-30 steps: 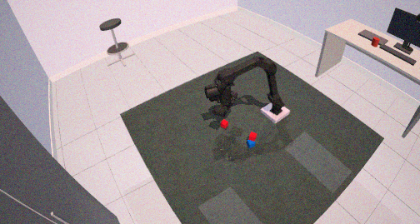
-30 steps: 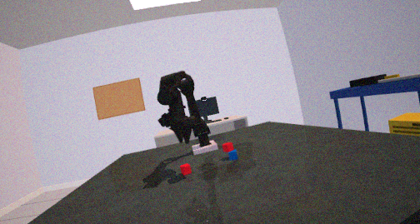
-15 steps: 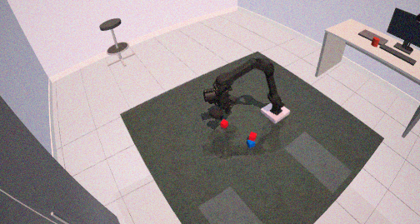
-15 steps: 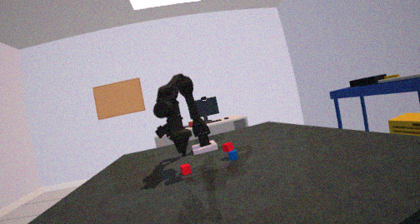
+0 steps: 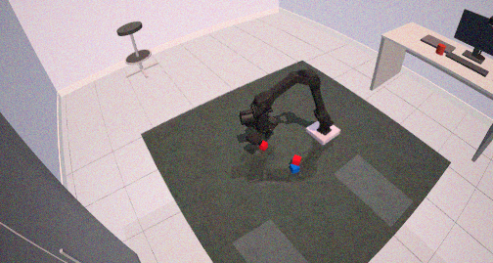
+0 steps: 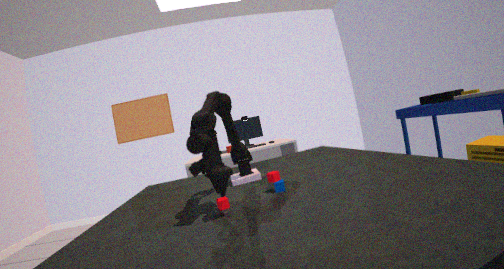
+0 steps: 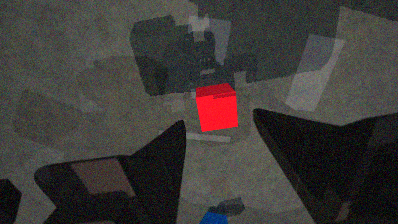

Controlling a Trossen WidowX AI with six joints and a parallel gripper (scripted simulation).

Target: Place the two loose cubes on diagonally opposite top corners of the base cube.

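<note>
Right now my gripper tip is 21 cm to the right of the blue base cube, 3 cm above it and 1 cm past it.
</note>
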